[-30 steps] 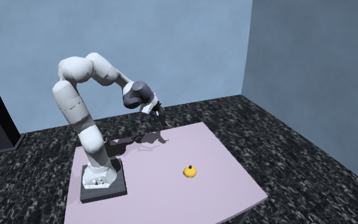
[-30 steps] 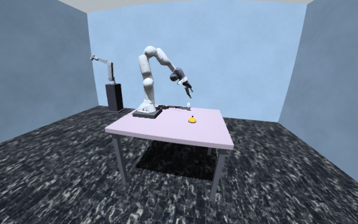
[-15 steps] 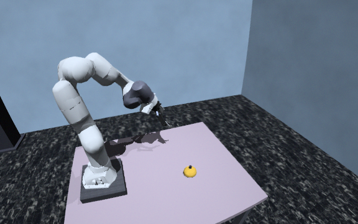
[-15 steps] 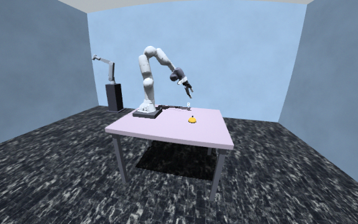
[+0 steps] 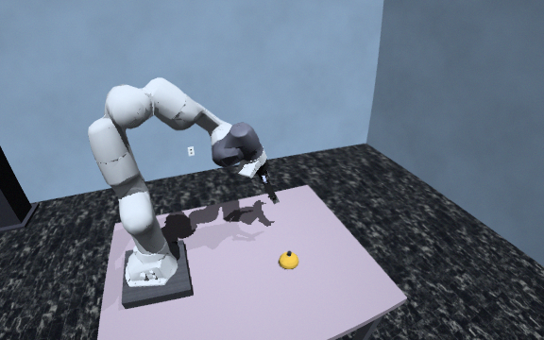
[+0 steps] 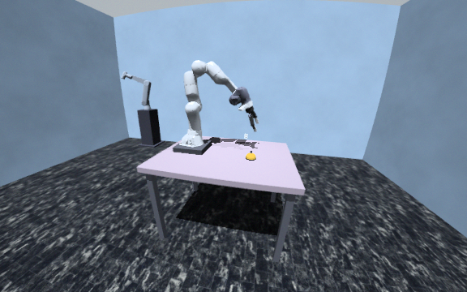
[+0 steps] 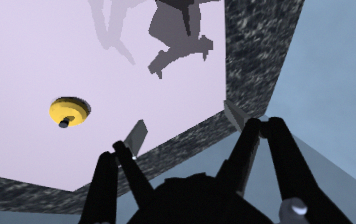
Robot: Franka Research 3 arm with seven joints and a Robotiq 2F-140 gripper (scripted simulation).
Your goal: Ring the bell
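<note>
Right now my hand is 26 cm to the left of the dark button, 16 cm above it and 3 cm past it. From my hand the other things lie so: yellow dome bell: 26 cm to the right, 18 cm below, 3 cm behind.
</note>
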